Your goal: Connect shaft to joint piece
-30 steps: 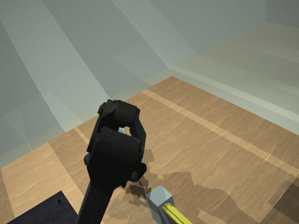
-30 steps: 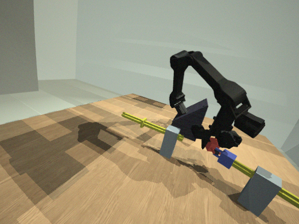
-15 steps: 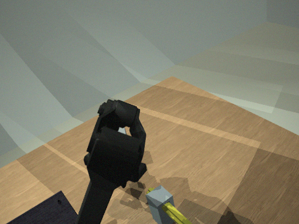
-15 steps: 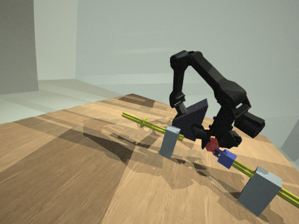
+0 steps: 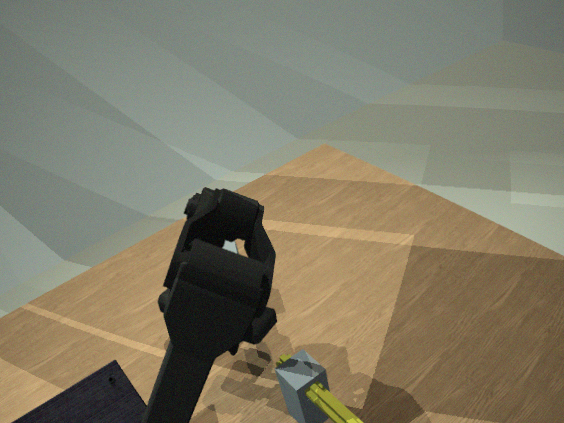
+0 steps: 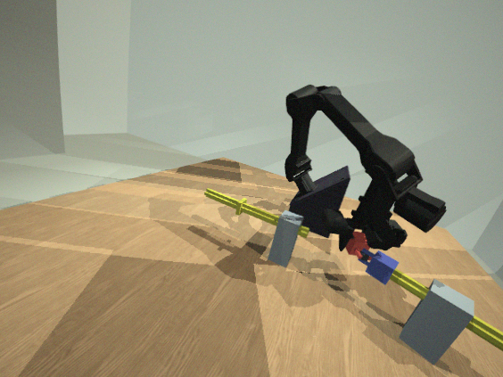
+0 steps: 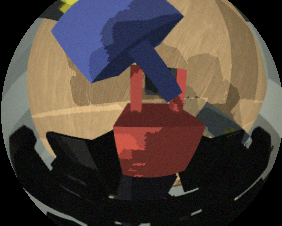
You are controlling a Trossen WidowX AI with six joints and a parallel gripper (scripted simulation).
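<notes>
The red square joint piece lies 20 mm ahead of my gripper tip, 10 mm to the left of it and 40 mm above it.
</notes>
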